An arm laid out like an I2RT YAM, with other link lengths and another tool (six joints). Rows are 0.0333 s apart.
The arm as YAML. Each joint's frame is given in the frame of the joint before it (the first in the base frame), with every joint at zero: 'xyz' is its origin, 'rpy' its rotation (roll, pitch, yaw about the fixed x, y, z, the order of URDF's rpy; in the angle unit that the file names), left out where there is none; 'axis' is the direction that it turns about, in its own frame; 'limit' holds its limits. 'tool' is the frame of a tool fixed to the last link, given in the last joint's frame.
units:
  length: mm
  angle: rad
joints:
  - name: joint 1
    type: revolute
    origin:
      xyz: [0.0, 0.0, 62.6]
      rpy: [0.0, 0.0, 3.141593]
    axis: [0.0, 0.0, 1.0]
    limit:
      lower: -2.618
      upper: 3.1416
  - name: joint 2
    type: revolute
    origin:
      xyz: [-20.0, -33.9, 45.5]
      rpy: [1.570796, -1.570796, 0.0]
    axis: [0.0, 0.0, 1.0]
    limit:
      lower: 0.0
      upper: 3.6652
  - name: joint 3
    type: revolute
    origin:
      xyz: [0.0, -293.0, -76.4]
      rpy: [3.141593, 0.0, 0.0]
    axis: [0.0, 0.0, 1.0]
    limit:
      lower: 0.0
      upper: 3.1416
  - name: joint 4
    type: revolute
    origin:
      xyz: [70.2, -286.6, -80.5]
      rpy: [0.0, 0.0, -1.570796]
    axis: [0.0, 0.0, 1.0]
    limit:
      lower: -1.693
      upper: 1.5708
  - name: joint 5
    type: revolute
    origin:
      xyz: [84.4, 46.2, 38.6]
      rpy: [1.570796, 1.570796, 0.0]
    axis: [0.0, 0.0, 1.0]
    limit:
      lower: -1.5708
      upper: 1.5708
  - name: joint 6
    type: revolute
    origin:
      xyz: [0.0, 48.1, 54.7]
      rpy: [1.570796, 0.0, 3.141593]
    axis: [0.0, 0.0, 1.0]
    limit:
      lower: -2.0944
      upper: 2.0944
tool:
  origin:
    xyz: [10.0, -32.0, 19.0]
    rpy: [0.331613, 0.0, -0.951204]
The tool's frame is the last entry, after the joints.
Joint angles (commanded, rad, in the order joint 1, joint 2, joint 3, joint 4, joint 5, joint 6), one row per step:
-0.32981 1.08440 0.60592 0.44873 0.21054 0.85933
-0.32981 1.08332 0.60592 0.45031 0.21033 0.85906
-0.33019 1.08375 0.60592 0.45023 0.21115 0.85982
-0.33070 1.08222 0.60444 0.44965 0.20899 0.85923
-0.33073 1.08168 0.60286 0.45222 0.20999 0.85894
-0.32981 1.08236 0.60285 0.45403 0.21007 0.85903
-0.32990 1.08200 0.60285 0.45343 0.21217 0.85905
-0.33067 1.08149 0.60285 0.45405 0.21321 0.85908
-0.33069 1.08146 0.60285 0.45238 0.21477 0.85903
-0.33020 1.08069 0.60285 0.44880 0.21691 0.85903
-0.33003 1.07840 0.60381 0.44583 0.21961 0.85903
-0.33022 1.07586 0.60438 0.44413 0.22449 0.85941
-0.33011 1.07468 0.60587 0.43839 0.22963 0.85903
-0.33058 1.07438 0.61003 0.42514 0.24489 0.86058
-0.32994 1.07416 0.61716 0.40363 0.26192 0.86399
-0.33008 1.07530 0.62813 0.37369 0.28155 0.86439
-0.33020 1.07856 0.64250 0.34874 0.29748 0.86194
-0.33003 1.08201 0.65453 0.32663 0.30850 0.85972
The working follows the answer.
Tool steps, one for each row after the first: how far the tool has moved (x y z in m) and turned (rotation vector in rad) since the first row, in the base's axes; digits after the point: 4 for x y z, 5 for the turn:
-0.0002 0.0001 0.0006 -0.00109 -0.00238 0.00022
-0.0002 -0.0001 0.0004 -0.00029 -0.00228 -0.00100
-0.0005 0.0000 0.0001 -0.00057 -0.00150 0.00066
-0.0008 0.0000 0.0000 -0.00134 -0.00278 -0.00036
-0.0005 0.0002 0.0000 -0.00163 -0.00389 0.00048
-0.0007 0.0001 0.0001 -0.00159 -0.00365 -0.00171
-0.0010 -0.0001 0.0003 -0.00196 -0.00473 -0.00352
-0.0011 -0.0002 0.0001 -0.00151 -0.00314 -0.00510
-0.0013 -0.0001 -0.0002 -0.00066 -0.00046 -0.00675
-0.0018 0.0000 0.0005 -0.00083 -0.00070 -0.00928
-0.0025 -0.0001 0.0012 -0.00109 -0.00218 -0.01436
-0.0030 -0.0003 0.0014 -0.00058 0.00098 -0.01937
-0.0038 -0.0011 0.0013 0.00301 0.00867 -0.03514
-0.0044 -0.0017 0.0013 0.00956 0.02053 -0.05165
-0.0049 -0.0028 0.0016 0.01493 0.03979 -0.07144
-0.0046 -0.0038 0.0034 0.01601 0.05464 -0.08734
-0.0041 -0.0046 0.0046 0.01729 0.06907 -0.09802

Tool pose at each row, in the base's axes (x y z in m, rotation vector in rad; rounded; the steps above come from the unrounded poses):
0.2821 -0.1438 0.2980 -0.83721 1.26894 -1.82980
0.2819 -0.1437 0.2986 -0.83550 1.26643 -1.83095
0.2819 -0.1439 0.2984 -0.83456 1.26791 -1.83128
0.2815 -0.1438 0.2982 -0.83633 1.26712 -1.83002
0.2813 -0.1438 0.2980 -0.83494 1.26633 -1.83168
0.2815 -0.1436 0.2981 -0.83439 1.26488 -1.83147
0.2813 -0.1437 0.2981 -0.83352 1.26644 -1.83312
0.2811 -0.1439 0.2983 -0.83174 1.26661 -1.83504
0.2810 -0.1440 0.2981 -0.83233 1.26897 -1.83561
0.2808 -0.1439 0.2978 -0.83377 1.27239 -1.83571
0.2803 -0.1438 0.2985 -0.83237 1.27370 -1.83787
0.2795 -0.1439 0.2992 -0.82847 1.27577 -1.84236
0.2791 -0.1441 0.2994 -0.82891 1.28134 -1.84527
0.2783 -0.1449 0.2994 -0.82687 1.29912 -1.85326
0.2777 -0.1456 0.2994 -0.82702 1.32248 -1.85855
0.2772 -0.1466 0.2996 -0.83361 1.35173 -1.86563
0.2775 -0.1477 0.3014 -0.84004 1.37225 -1.87390
0.2780 -0.1484 0.3026 -0.84861 1.38938 -1.87794

